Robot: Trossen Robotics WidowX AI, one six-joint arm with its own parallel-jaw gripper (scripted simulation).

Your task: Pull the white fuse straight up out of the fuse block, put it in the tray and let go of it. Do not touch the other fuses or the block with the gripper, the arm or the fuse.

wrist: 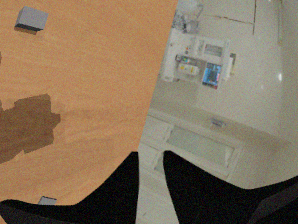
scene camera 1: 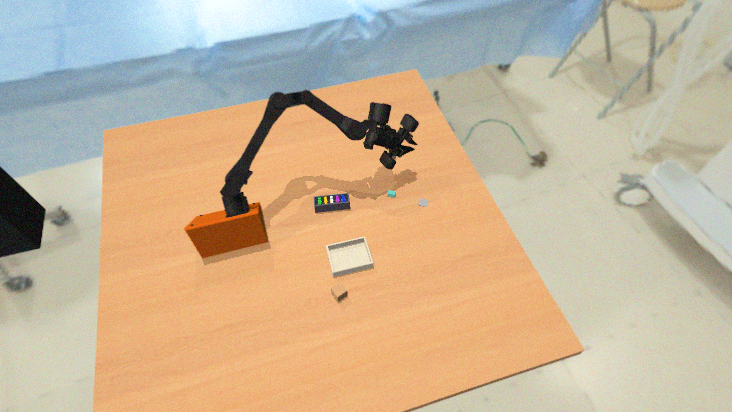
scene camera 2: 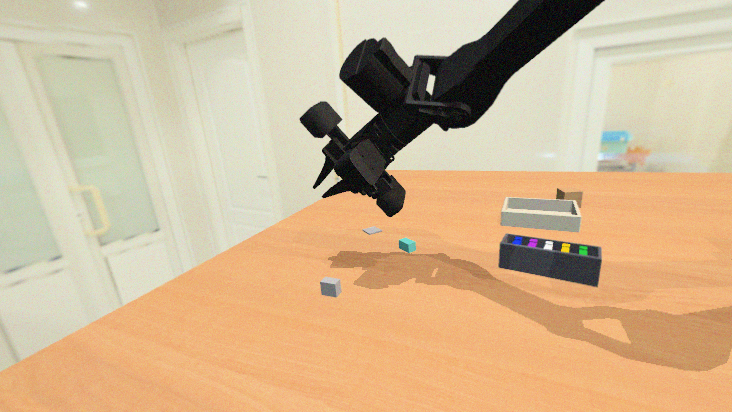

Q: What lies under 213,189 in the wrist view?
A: My gripper.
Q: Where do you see a tray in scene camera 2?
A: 550,214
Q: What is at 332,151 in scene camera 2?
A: My gripper.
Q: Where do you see a tray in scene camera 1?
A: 353,255
